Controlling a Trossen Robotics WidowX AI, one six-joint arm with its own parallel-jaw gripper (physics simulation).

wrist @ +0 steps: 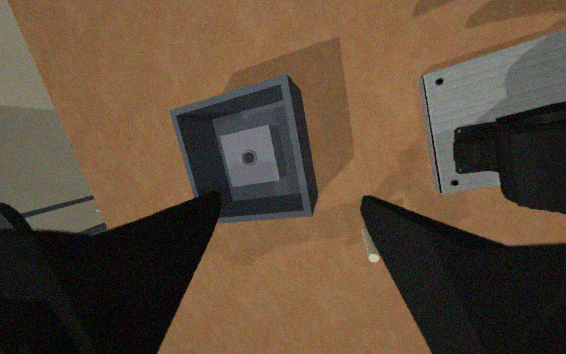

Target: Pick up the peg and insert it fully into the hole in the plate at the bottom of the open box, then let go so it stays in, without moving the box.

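Seen in the pictures: gripper, fingertip midpoint: (291,200); arm's base, origin of the base link: (483,147).
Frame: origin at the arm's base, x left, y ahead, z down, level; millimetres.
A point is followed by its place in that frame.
Note:
A small pale peg (370,247) @(x 123, y 160, z -42 mm) lies on the table beside the right finger, partly hidden behind it; its light round end faces the lower edge of the view. The open blue-grey box (307,201) @(x 29, y 238, z -76 mm) stands left of centre, with a light square plate (265,142) @(x -62, y 297, z -36 mm) at its bottom. The plate has a round, dark hole (249,157) @(x -42, y 341, z -15 mm) near its middle, with no peg in it. My gripper (291,200) @(x -23, y 217, z -226 mm) is open and empty, its fingers wide apart above the table. The left fingertip overlaps the near left corner of the box in the view.
A grey metal base plate (445,107) @(x -63, y 41, z 0 mm) with screw holes and a black robot part (530,155) @(x -10, y 44, z -127 mm) on it are at the right. The brown table (280,290) @(x 268, y 353, z 22 mm) ends at a slanting edge on the left, with the floor beyond. Shadows fall right of the box.

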